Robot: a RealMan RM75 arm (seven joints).
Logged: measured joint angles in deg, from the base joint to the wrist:
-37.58, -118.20, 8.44, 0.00, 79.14, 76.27, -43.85
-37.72, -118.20, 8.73, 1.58, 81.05, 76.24, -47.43
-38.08, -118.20, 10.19, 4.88, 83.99, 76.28, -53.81
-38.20, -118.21, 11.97, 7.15, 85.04, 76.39, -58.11
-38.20, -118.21, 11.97, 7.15, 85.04, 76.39, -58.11
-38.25, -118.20, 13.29, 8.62, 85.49, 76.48, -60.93
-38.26, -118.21, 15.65, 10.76, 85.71, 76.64, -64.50
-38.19, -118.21, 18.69, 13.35, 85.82, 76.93, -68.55
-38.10, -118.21, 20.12, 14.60, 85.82, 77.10, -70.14
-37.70, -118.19, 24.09, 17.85, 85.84, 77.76, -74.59
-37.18, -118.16, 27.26, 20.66, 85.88, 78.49, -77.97
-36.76, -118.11, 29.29, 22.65, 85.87, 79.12, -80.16
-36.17, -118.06, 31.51, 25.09, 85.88, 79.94, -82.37
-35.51, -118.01, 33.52, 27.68, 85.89, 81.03, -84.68
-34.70, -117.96, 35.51, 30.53, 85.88, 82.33, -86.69
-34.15, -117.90, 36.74, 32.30, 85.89, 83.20, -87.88
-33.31, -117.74, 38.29, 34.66, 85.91, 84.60, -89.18
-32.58, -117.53, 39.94, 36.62, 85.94, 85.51, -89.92
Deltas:
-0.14, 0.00, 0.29, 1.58, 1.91, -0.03, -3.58
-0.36, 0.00, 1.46, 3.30, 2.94, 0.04, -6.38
-0.12, -0.01, 1.78, 2.27, 1.05, 0.11, -4.30
0.00, 0.00, 0.00, 0.00, 0.00, 0.00, 0.00
-0.05, 0.01, 1.32, 1.47, 0.45, 0.09, -2.82
-0.01, -0.01, 2.36, 2.14, 0.22, 0.16, -3.57
0.07, 0.00, 3.04, 2.59, 0.11, 0.29, -4.05
0.09, 0.00, 1.43, 1.25, 0.00, 0.17, -1.59
0.40, 0.02, 3.97, 3.25, 0.02, 0.66, -4.45
0.52, 0.03, 3.17, 2.81, 0.04, 0.73, -3.38
0.42, 0.05, 2.03, 1.99, -0.01, 0.63, -2.19
0.59, 0.05, 2.22, 2.44, 0.01, 0.82, -2.21
0.66, 0.05, 2.01, 2.59, 0.01, 1.09, -2.31
0.81, 0.05, 1.99, 2.85, -0.01, 1.30, -2.01
0.55, 0.06, 1.23, 1.77, 0.01, 0.87, -1.19
0.84, 0.16, 1.55, 2.36, 0.02, 1.40, -1.30
0.73, 0.21, 1.65, 1.96, 0.03, 0.91, -0.74

